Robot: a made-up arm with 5 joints.
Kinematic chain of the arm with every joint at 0, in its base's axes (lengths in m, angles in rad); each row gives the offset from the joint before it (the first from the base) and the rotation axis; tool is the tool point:
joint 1: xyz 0 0 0.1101 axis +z
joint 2: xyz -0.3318 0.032 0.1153 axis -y
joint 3: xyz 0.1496 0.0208 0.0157 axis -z
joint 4: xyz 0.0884 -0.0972 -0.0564 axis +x
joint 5: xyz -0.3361 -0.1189 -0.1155 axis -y
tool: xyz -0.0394 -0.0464 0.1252
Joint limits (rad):
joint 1: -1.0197..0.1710
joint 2: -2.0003..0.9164
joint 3: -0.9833..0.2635
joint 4: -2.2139..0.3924
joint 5: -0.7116..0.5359
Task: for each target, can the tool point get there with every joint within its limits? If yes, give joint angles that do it. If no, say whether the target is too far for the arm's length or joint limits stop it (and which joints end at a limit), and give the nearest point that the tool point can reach.
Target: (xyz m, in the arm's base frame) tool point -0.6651 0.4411 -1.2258
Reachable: no: too far | nearest point -0.4234 0.2118 -0.0349 | short by 1.237 m
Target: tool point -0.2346 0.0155 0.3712
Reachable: yes | joints -0.6101 -1.6726 -0.0701 -1.2629 0.2727
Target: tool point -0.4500 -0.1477 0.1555
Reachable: yes | joints -0.5326 -1.4053 -0.7207 -0.3641 0.3522
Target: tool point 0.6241 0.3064 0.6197
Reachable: no: joint limits stop it (at a limit: joint 1, joint 3, joint 4, joint 5) | nearest point 0.0122 0.2152 0.3790 | short by 0.664 m
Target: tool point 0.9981 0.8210 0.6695
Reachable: no: too far | nearest point -0.0280 0.2986 0.4051 | short by 1.181 m
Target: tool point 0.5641 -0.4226 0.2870
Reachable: no: joint limits stop it (at a limit: joint 1, joint 3, joint 5) | nearest point -0.0198 -0.2583 0.2457 | short by 0.608 m
